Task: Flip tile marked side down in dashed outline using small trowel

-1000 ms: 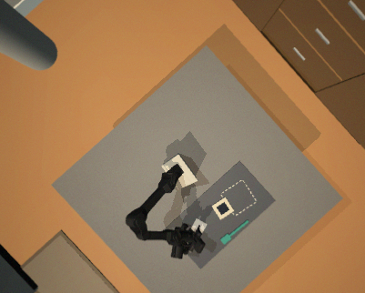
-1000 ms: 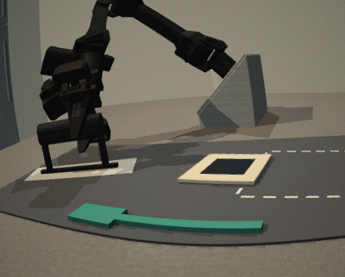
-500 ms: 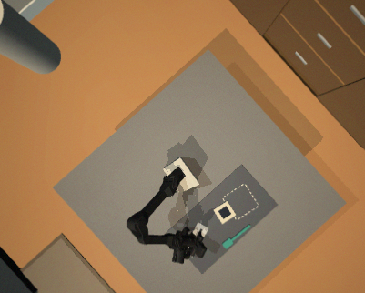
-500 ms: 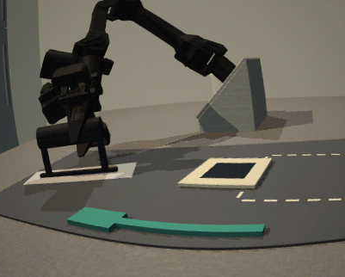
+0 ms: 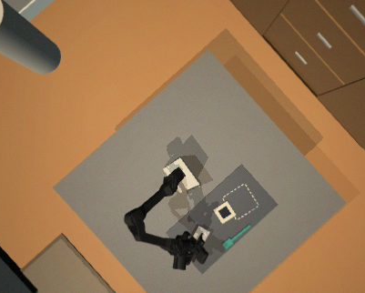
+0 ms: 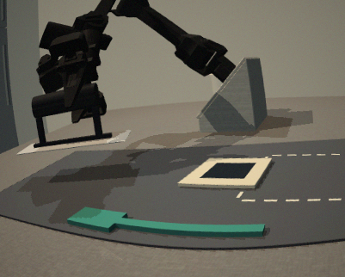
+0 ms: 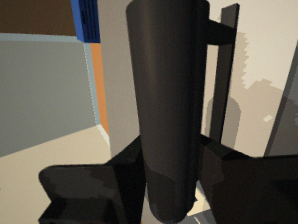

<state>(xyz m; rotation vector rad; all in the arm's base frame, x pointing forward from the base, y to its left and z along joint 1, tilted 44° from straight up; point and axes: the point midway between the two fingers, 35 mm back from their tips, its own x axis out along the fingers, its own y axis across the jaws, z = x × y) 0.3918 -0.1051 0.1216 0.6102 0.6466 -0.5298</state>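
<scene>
My gripper tip is 2 cm past the dark mat, 18 cm to the right of it and 12 cm above it. From my gripper tip the other things lie so: trowel: 12 cm ahead, 17 cm to the left, 10 cm below; tile: 4 cm behind, 22 cm to the left, 10 cm below.
</scene>
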